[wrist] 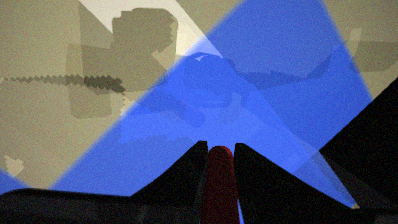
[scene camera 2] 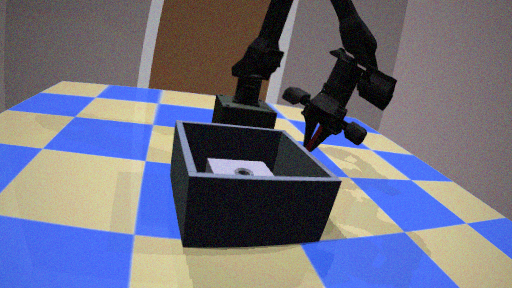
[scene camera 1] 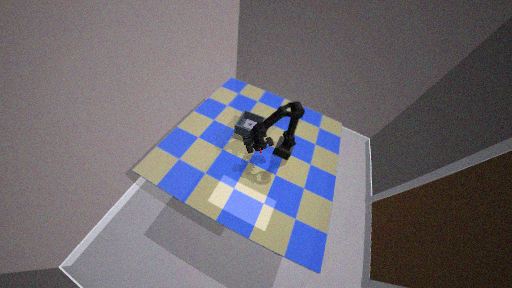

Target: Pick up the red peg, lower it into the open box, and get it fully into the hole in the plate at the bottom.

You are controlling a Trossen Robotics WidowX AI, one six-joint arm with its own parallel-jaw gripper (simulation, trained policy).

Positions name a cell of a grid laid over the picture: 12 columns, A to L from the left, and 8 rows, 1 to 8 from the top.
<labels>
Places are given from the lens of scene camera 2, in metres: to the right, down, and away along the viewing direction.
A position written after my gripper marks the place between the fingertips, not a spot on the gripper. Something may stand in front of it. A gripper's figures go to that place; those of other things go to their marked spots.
my gripper (scene camera 2: H5): 0.11, 0.01, 0.65
dark box (scene camera 2: F6): -0.05, 0.07, 0.33
</labels>
